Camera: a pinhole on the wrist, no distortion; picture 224 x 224 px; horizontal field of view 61.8 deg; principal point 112.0 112.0 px. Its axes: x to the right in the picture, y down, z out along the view. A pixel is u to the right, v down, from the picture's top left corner.
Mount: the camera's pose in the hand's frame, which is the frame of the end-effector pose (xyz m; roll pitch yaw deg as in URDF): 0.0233 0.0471 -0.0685 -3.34 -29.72 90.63
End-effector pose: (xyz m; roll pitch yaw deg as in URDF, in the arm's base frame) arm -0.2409 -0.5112 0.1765 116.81 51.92 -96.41
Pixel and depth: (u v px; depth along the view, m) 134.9 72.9 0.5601
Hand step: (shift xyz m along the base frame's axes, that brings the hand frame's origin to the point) -0.3037 0.2515 -0.3089
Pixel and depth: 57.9 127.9 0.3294
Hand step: -0.0368 0.2176 -0.1394
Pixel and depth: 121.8 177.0 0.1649
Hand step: -0.0476 0.0774 -0.0019
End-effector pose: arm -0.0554 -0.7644 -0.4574 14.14 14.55 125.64
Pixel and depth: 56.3 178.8 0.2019
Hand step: 0.1228 0.0322 0.0588
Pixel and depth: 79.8 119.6 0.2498
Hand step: 0.1007 0.1019 0.0915
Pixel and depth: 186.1 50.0 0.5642
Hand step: -0.0353 0.3457 0.4530
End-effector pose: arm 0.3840 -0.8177 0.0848 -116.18 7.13 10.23
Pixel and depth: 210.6 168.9 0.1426
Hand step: -0.0481 0.0545 -0.0738
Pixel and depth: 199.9 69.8 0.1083
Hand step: 0.0283 0.0357 -0.0609
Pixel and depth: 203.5 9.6 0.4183
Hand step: 0.1352 0.3897 -0.2184
